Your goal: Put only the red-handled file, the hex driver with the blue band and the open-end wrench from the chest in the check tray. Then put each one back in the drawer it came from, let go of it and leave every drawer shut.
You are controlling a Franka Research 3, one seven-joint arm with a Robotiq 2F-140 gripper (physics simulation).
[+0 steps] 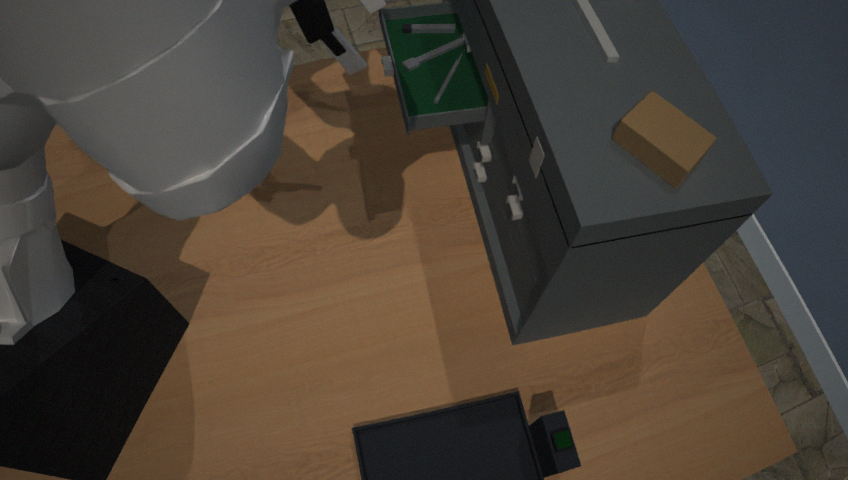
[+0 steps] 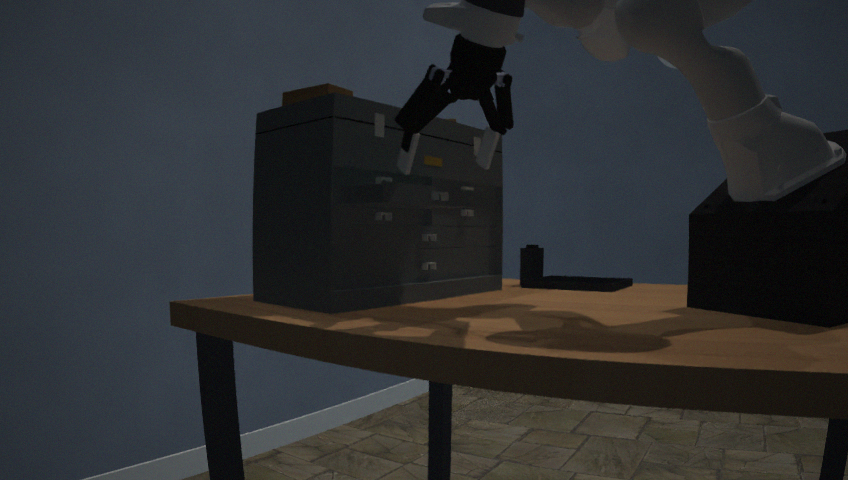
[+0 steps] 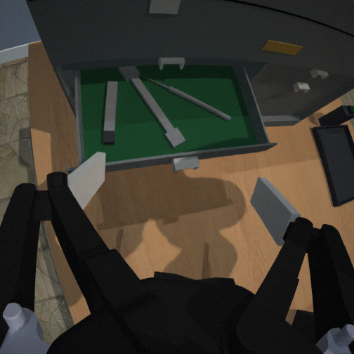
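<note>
One drawer (image 1: 449,117) (image 3: 135,162) of the grey chest (image 1: 648,208) (image 2: 291,208) (image 3: 210,35) stands open, lined green. In it lie a grey wrench-like tool (image 1: 437,52) (image 3: 152,104) with wide ends, a flat grey bar (image 1: 433,27) (image 3: 111,102) with a dark end, and a thin pointed rod (image 1: 449,80) (image 3: 200,102). No red handle or blue band shows on them. My gripper (image 1: 363,33) (image 2: 446,168) (image 3: 181,178) is open and empty, in front of the open drawer, its fingers apart on either side of the handle's line. The check tray (image 1: 446,446) (image 2: 586,284) (image 3: 342,165) shows no tool on its visible part.
A dark block with a green face (image 1: 556,443) (image 2: 531,265) stands beside the tray. A tan box (image 1: 663,136) (image 2: 315,93) lies on the chest top. Several other drawer handles show on the chest front. The robot's dark base (image 1: 101,380) (image 2: 761,261) stands opposite the chest.
</note>
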